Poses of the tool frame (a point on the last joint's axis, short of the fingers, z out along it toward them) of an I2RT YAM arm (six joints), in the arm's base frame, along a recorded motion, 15 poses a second.
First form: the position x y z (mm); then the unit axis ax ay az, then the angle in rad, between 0 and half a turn.
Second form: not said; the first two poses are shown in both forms.
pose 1, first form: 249.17 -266.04 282.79 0.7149 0.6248 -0.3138 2.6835
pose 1, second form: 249.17 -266.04 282.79 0.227 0.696 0.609 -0.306
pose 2, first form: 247.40 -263.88 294.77 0.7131 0.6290 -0.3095 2.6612
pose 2, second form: 247.40 -263.88 294.77 0.238 0.693 0.611 -0.301
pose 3, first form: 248.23 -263.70 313.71 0.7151 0.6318 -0.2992 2.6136
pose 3, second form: 248.23 -263.70 313.71 0.261 0.690 0.610 -0.289
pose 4, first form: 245.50 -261.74 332.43 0.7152 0.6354 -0.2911 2.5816
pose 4, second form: 245.50 -261.74 332.43 0.276 0.687 0.611 -0.280
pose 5, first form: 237.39 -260.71 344.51 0.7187 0.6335 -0.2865 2.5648
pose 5, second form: 237.39 -260.71 344.51 0.284 0.689 0.607 -0.275
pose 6, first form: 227.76 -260.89 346.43 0.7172 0.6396 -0.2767 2.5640
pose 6, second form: 227.76 -260.89 346.43 0.285 0.687 0.613 -0.265
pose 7, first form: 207.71 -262.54 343.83 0.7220 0.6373 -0.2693 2.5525
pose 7, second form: 207.71 -262.54 343.83 0.290 0.691 0.610 -0.258
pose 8, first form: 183.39 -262.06 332.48 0.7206 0.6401 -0.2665 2.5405
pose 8, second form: 183.39 -262.06 332.48 0.296 0.688 0.611 -0.255
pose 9, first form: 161.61 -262.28 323.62 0.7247 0.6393 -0.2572 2.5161
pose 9, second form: 161.61 -262.28 323.62 0.308 0.690 0.608 -0.245
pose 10, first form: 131.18 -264.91 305.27 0.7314 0.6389 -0.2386 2.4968
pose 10, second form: 131.18 -264.91 305.27 0.317 0.694 0.606 -0.226
